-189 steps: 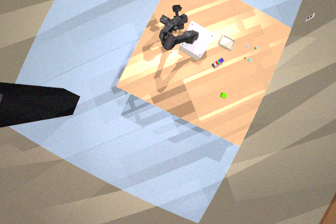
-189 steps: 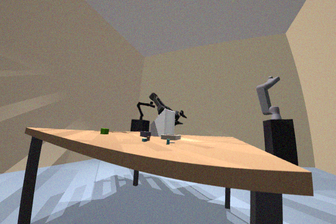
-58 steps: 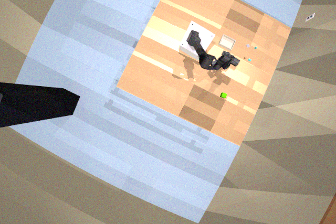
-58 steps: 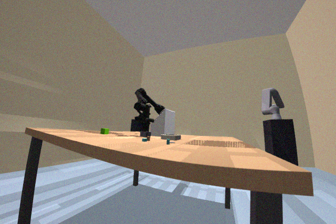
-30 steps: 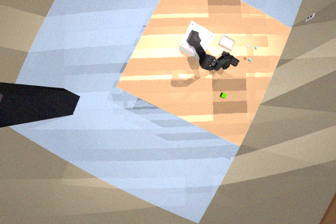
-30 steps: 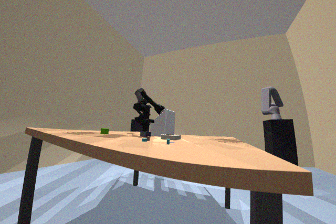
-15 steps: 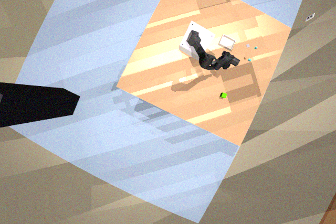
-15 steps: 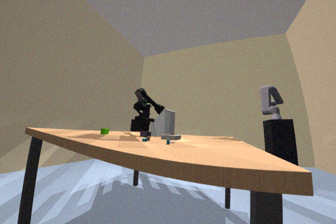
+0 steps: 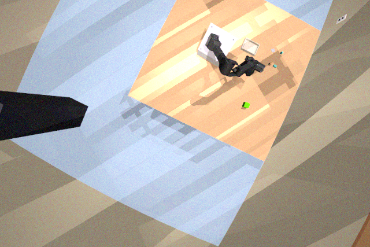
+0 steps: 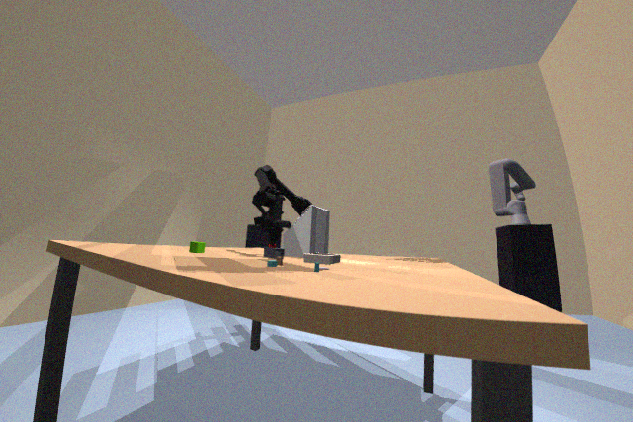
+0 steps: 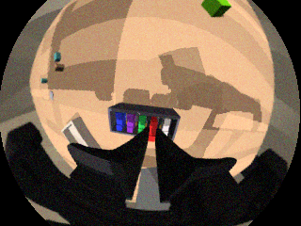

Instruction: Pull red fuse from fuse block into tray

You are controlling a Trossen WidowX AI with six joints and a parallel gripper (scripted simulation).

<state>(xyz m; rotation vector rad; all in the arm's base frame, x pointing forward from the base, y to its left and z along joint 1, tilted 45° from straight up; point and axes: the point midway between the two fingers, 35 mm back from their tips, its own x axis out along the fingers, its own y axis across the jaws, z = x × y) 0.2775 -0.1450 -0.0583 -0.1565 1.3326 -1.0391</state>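
Now: gripper tip 230 mm to the right of the pale tray, 50 mm above it and 10 mm short of it. Round my gripper tip: red fuse: 10 mm below.
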